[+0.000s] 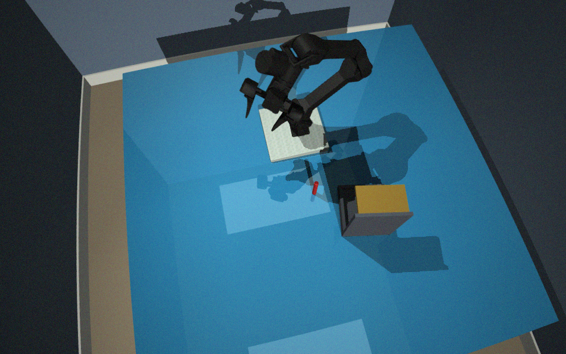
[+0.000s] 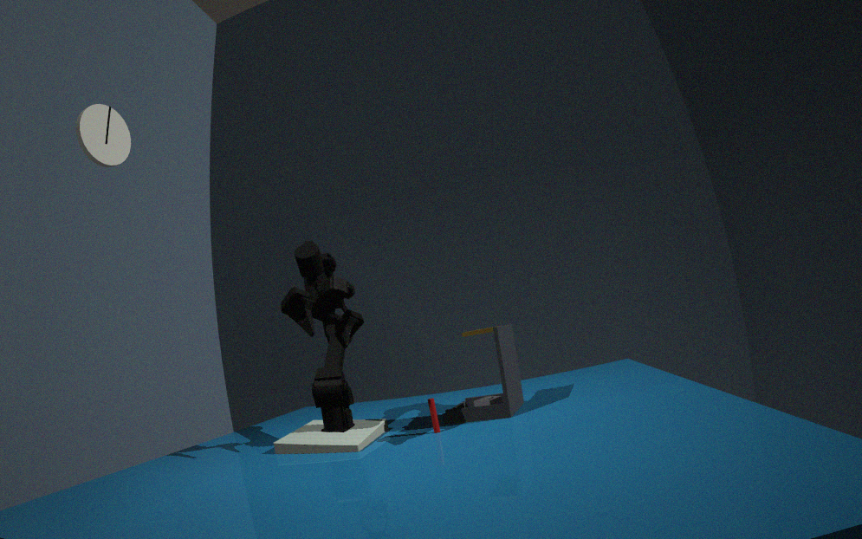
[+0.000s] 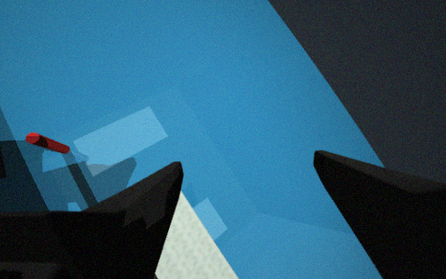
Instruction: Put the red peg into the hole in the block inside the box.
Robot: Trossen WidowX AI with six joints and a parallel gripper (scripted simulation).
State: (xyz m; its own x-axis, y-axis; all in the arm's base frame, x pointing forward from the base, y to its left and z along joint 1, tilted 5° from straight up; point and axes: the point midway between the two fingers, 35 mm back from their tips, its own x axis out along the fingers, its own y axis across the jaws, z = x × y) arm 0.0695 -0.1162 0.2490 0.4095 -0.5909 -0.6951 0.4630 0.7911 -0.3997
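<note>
My gripper tip is 200 mm above the red peg, 150 mm to the right of it and 150 mm short of it. Also, from my gripper tip: back wall: 320 mm ahead, 290 mm to the left, 130 mm below; roof: 290 mm to the left, 280 mm ahead, 30 mm below.
</note>
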